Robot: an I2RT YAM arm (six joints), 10 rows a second.
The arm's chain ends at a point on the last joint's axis. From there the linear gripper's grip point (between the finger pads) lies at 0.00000 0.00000 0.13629 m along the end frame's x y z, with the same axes.
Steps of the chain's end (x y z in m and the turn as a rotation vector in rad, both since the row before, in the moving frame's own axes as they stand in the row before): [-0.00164, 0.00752, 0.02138, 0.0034, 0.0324, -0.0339]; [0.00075, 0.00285, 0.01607, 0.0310, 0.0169, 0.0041]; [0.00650, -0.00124, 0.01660, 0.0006, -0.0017, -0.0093]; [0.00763, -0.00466, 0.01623, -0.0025, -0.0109, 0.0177]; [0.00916, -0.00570, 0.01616, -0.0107, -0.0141, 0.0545]
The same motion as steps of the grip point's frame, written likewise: [0.00277, 0.00698, 0.02131, 0.0034, 0.0324, -0.0339]; [0.00306, -0.00137, 0.01599, 0.0310, 0.0169, 0.0041]; [0.00627, -0.00132, 0.01660, 0.0006, -0.0017, -0.0093]; [0.00614, -0.00433, 0.01622, -0.0025, -0.0109, 0.0177]; [0.00720, -0.00429, 0.01614, -0.0107, -0.0141, 0.0545]
